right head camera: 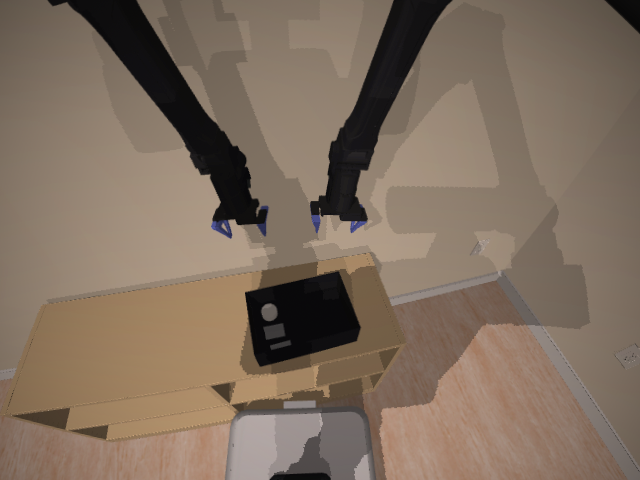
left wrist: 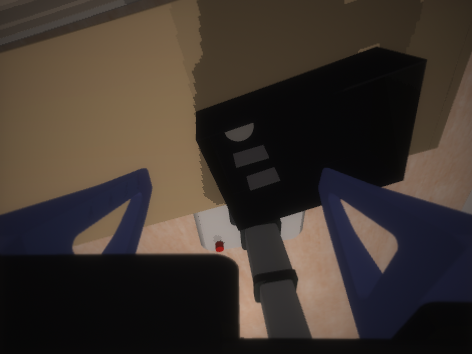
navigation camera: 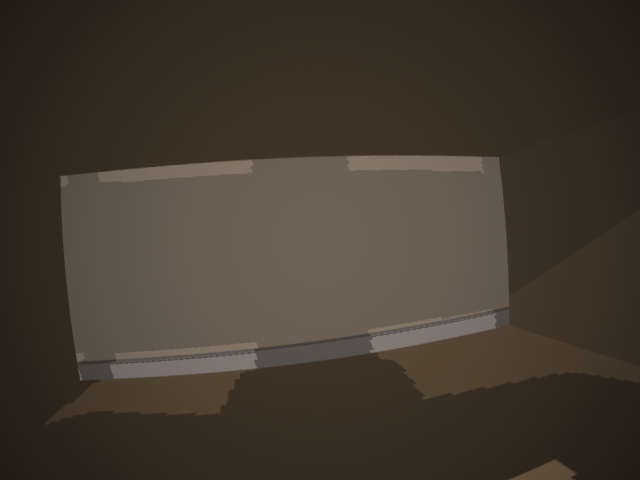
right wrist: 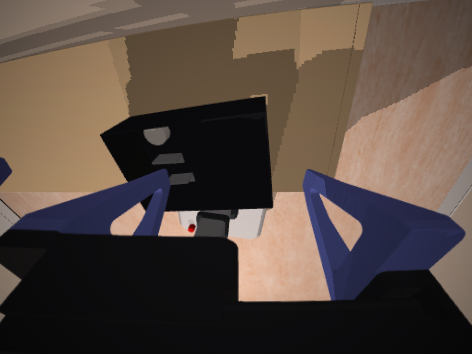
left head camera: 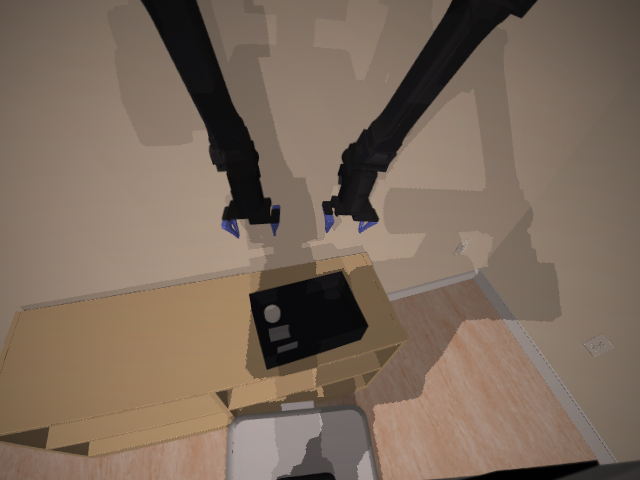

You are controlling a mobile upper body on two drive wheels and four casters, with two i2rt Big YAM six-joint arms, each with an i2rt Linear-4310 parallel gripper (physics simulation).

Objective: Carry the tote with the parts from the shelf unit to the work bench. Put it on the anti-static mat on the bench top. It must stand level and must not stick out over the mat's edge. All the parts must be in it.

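Places are measured from the left arm's base along level axes (x up, y right, z ahead), in millimetres.
Pixels of known places: left gripper, fingertip midpoint: (right head camera: 248, 235) (left wrist: 235, 177) (left head camera: 256, 235); right gripper, fingertip midpoint: (right head camera: 333, 231) (right wrist: 236, 176) (left head camera: 342, 231).
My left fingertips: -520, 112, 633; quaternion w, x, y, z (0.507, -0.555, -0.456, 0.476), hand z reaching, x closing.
For each thing: its top centre in the pictures, then the offset to it from my left fingertips, as dx, dy, dz. Level surfaces: height alone.
- black tote, top centre: (left wrist: 313, 163) (right wrist: 191, 173) (left head camera: 307, 310) (right head camera: 300, 309) -180, +135, -131
- shelf unit's top board, surface height: dx -280
- round grey part, top centre: (left wrist: 238, 127) (right wrist: 154, 134) (left head camera: 272, 312) (right head camera: 269, 310) -253, +33, -93
- grey block, top centre: (left wrist: 253, 166) (right wrist: 165, 166) (left head camera: 279, 330) (right head camera: 273, 328) -237, +53, -163
- narrow grey part, top centre: (left wrist: 266, 188) (right wrist: 178, 186) (left head camera: 288, 348) (right head camera: 280, 346) -237, +77, -219
The black tote (left head camera: 320, 304) (right head camera: 312, 310) (left wrist: 325, 125) (right wrist: 220, 150) stands level on the shelf unit's top board (left head camera: 129, 335) (right head camera: 134, 335) (left wrist: 100, 110) (right wrist: 60, 130), near its right end. Inside, along its left side, lie a round grey part (left head camera: 272, 313) (right head camera: 269, 312) (left wrist: 240, 132) (right wrist: 157, 136), a grey block (left head camera: 279, 333) (right head camera: 274, 331) (left wrist: 251, 156) (right wrist: 168, 159) and a narrow grey part (left head camera: 287, 347) (right head camera: 280, 344) (left wrist: 263, 178) (right wrist: 182, 178). My left gripper (left head camera: 256, 236) (right head camera: 248, 236) (left wrist: 235, 177) and right gripper (left head camera: 343, 231) (right head camera: 334, 231) (right wrist: 237, 172) are open and empty, above and apart from the tote. The bench and mat do not show.
My grey base (left head camera: 268, 439) (right head camera: 268, 439) is in front of the shelf unit. A wall (left head camera: 103, 206) (right head camera: 93, 217) stands behind it, and another wall meets it at the right. The navigation camera shows a wall (navigation camera: 289, 248) through an opening with dark surfaces around it.
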